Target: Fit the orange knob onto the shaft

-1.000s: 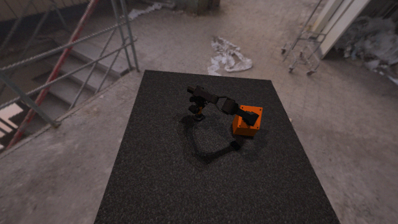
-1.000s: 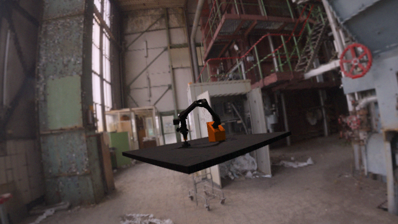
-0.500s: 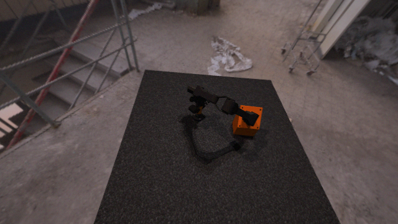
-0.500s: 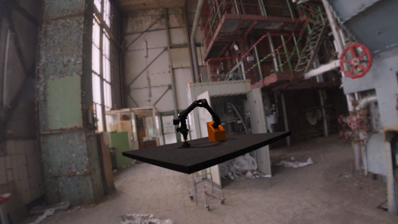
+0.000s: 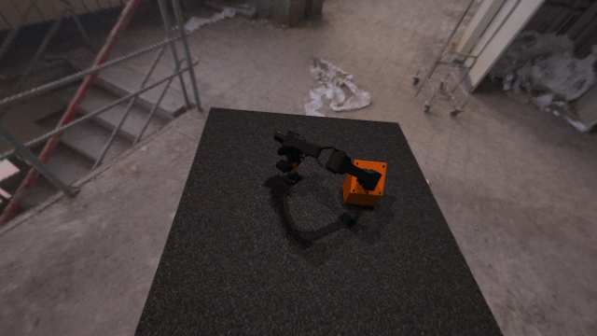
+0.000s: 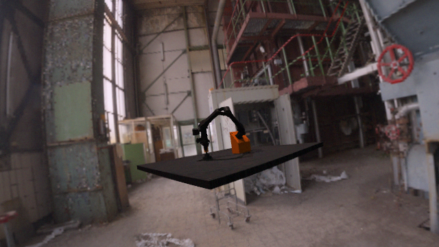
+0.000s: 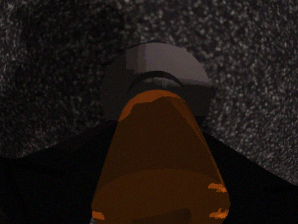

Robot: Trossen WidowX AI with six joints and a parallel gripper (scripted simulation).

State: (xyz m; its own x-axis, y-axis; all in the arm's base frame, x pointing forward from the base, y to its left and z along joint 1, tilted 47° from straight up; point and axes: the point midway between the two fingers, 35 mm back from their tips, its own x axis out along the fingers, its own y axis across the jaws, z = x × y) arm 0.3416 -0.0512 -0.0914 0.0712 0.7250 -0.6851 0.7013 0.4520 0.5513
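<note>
Now: the orange knob 2 cm above my gripper tip. The rest, counted from my gripper tip: pedestal (4 cm below).
</note>
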